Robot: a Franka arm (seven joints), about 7 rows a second.
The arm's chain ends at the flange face. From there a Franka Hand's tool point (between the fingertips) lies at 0.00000 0.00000 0.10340 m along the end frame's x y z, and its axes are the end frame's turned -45 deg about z.
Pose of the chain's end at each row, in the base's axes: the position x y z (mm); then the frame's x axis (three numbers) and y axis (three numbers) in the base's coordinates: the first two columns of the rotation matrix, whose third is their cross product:
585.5 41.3 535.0 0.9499 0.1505 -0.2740 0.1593 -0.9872 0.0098
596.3 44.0 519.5 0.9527 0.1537 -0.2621 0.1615 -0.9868 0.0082
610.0 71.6 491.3 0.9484 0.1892 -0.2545 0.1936 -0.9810 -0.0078
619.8 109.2 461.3 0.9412 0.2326 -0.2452 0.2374 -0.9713 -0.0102
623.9 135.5 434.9 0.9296 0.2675 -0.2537 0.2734 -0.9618 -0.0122
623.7 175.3 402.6 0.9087 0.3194 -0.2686 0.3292 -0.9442 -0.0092
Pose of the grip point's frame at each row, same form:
557.7 35.8 435.6 0.5590 0.8045 -0.2007 0.7843 -0.5916 -0.1868
569.7 38.8 419.7 0.5595 0.8065 -0.1911 0.7879 -0.5891 -0.1795
584.0 67.3 391.3 0.5337 0.8275 -0.1744 0.8075 -0.5599 -0.1855
594.9 104.2 361.1 0.4977 0.8513 -0.1662 0.8334 -0.5223 -0.1806
598.3 129.5 334.9 0.4640 0.8692 -0.1708 0.8506 -0.4909 -0.1880
597.2 167.0 303.0 0.4098 0.8935 -0.1834 0.8753 -0.4418 -0.1964

